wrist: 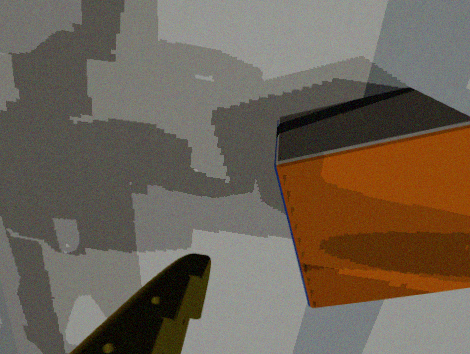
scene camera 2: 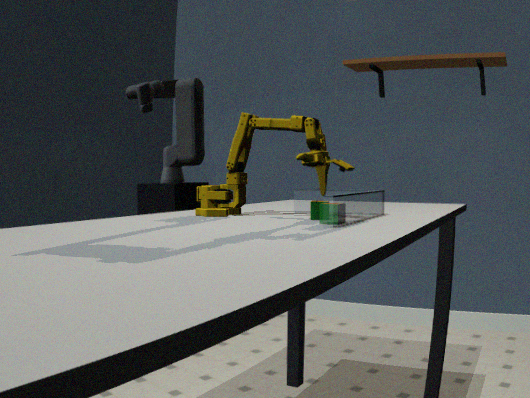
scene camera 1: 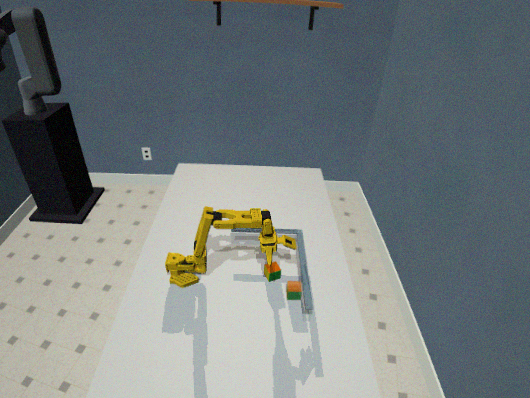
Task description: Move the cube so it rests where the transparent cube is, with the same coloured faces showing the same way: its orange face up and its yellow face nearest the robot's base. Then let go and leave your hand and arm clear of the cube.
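Where they show: hand at its tool point: (wrist: 207, 279) (scene camera 2: 322, 193); arm's base at its link origin: (scene camera 2: 225, 215) (scene camera 1: 192, 274).
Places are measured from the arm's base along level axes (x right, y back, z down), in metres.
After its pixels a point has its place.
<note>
The cube (scene camera 1: 273, 273) {x 0.015, y -0.252, z -0.035 m} (scene camera 2: 315, 210) {x 0.016, y -0.250, z -0.021 m} (wrist: 395, 215) {x -0.005, y -0.254, z -0.040 m} stands on the table with its orange face up. A green side shows in both scene views, and a yellow side faces the base in scene camera 1. A dark side and a blue edge show in the wrist view. The transparent cube (scene camera 1: 294, 290) (scene camera 2: 336, 213), orange on top with a green side, is beyond it, nearer the long clear wall; the two look slightly turned to each other. My gripper (scene camera 1: 282, 255) (scene camera 2: 338, 182) is fully open and empty. Its notched fixed jaw (wrist: 185, 302) {x -0.043, y -0.243, z -0.064 m} hangs above and beside the cube; the moving jaw is out of the wrist view.
A low clear wall (scene camera 1: 303, 265) {x 0.002, y -0.342, z -0.060 m} (scene camera 2: 383, 202) {x -0.150, y -0.354, z -0.031 m} runs past the transparent cube's far side and turns a corner behind the gripper. The yellow arm's base (scene camera 1: 185, 265) {x 0.017, y 0.011, z -0.058 m} (scene camera 2: 218, 200) {x 0.012, y 0.012, z -0.036 m} is at the left. A grey arm (scene camera 1: 42, 52) (scene camera 2: 188, 122) stands on a black pedestal off the table.
</note>
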